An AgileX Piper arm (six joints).
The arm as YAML. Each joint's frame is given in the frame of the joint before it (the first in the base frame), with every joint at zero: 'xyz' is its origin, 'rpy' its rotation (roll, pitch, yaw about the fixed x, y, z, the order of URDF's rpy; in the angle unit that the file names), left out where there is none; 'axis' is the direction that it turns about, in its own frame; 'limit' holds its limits. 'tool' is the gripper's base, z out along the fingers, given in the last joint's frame.
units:
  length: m
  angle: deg
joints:
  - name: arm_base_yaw
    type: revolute
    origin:
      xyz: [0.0, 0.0, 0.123]
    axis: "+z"
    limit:
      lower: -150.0
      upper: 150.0
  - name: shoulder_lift
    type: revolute
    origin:
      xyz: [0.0, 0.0, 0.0]
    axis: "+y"
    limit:
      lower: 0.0
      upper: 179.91
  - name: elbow
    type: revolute
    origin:
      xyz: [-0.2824, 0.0, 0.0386]
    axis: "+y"
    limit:
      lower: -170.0
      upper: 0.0
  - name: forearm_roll
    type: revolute
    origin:
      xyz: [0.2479, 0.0, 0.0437]
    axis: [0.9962, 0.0, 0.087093]
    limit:
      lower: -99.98
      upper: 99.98
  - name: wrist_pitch
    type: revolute
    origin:
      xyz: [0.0, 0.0, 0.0]
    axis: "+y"
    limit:
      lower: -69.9
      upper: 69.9
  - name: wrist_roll
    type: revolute
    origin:
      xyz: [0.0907, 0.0, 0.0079]
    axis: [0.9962, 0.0, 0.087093]
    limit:
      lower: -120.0
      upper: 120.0
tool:
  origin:
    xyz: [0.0, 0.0, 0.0]
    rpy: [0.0, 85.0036, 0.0]
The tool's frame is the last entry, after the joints.
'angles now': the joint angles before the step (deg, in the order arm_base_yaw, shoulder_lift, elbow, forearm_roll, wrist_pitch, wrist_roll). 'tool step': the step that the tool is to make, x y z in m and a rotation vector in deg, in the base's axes. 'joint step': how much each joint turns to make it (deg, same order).
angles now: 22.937 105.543 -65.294 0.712 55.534 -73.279
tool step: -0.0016 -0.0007 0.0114 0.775 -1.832 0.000
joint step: -0.004 -1.994 0.006 0.000 -0.001 -0.004
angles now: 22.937 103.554 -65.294 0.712 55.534 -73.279
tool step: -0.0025 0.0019 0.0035 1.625 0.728 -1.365
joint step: -0.010 -0.604 -0.001 2.103 0.637 0.227
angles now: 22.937 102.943 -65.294 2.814 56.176 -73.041
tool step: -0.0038 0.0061 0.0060 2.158 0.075 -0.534
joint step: 0.699 -0.961 -0.094 2.364 0.272 -0.008
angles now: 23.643 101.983 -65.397 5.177 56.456 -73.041
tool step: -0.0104 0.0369 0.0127 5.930 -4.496 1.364
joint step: 5.781 -1.535 -0.649 3.959 -4.720 1.911
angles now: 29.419 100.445 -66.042 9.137 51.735 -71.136
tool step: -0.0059 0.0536 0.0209 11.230 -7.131 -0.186
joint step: 7.121 -0.001 -3.537 6.491 -9.197 2.644
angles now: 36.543 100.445 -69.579 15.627 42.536 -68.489
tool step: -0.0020 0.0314 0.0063 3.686 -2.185 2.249
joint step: 3.844 2.230 -3.900 1.947 -2.464 0.148
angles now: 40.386 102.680 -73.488 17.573 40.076 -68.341
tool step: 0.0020 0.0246 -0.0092 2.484 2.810 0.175
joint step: 1.964 4.186 -3.666 4.052 -0.080 0.100
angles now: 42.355 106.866 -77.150 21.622 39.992 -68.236
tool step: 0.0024 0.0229 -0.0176 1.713 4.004 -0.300
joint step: 1.539 5.011 -3.393 4.391 0.147 0.000
